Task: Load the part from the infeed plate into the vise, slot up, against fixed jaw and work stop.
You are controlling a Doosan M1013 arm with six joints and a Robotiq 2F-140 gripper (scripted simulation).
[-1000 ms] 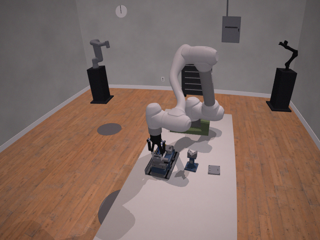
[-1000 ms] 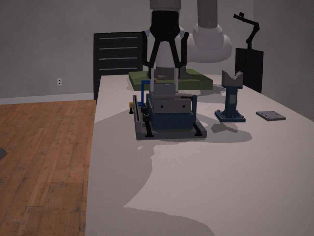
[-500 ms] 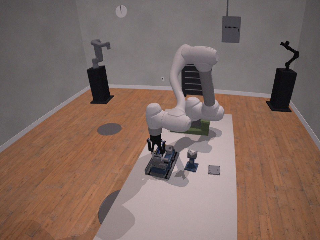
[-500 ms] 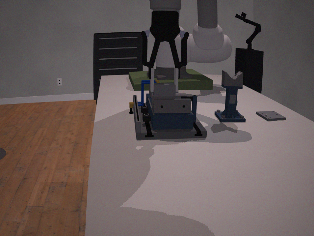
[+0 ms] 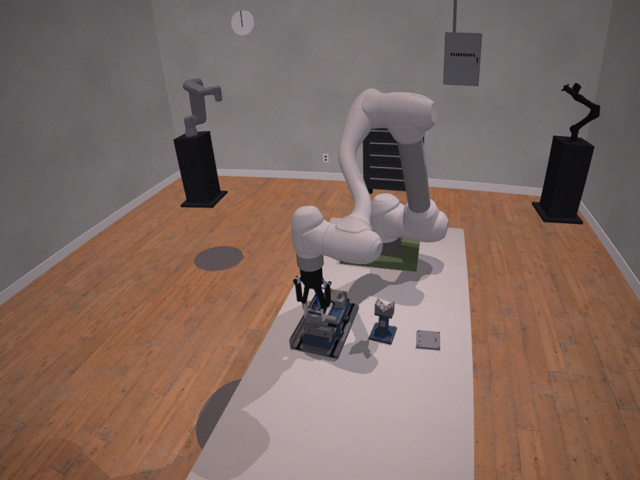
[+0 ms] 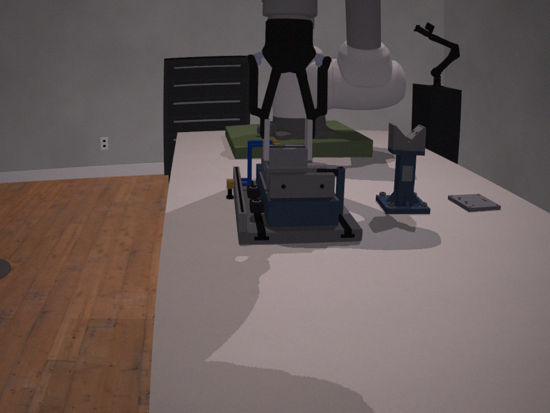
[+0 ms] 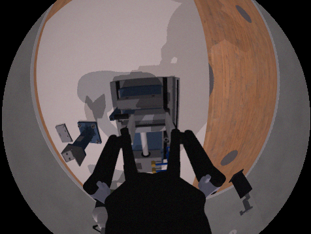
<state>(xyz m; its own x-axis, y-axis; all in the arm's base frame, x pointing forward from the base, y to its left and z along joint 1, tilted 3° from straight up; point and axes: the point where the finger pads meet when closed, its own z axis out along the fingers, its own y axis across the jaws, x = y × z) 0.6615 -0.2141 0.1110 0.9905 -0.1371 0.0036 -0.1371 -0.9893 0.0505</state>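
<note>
My gripper is now 2 cm above the grey part. Also, from my hand: vise 7 cm behind, 3 cm to the left, 10 cm below.
</note>
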